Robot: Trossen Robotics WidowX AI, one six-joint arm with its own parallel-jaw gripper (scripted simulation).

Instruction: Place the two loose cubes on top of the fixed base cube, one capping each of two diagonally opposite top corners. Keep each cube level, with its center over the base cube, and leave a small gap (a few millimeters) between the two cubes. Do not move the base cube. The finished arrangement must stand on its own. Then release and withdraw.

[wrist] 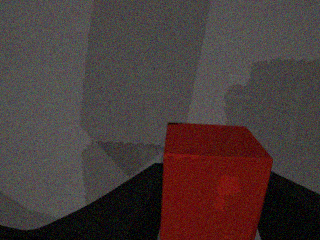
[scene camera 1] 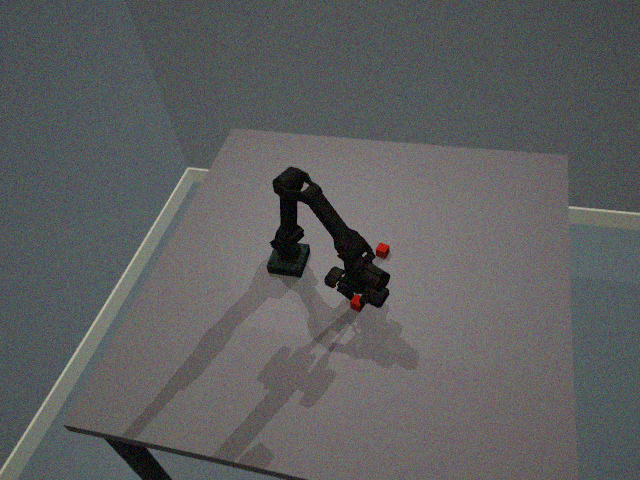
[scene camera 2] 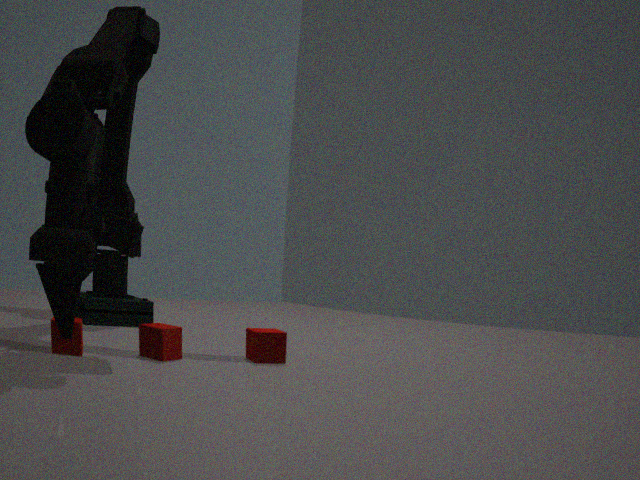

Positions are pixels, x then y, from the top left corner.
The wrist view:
my gripper: 208, 177
red cube: 214, 174, held by my gripper
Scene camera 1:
my gripper: 357, 303
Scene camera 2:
my gripper: 67, 335
red cube: 263, 345
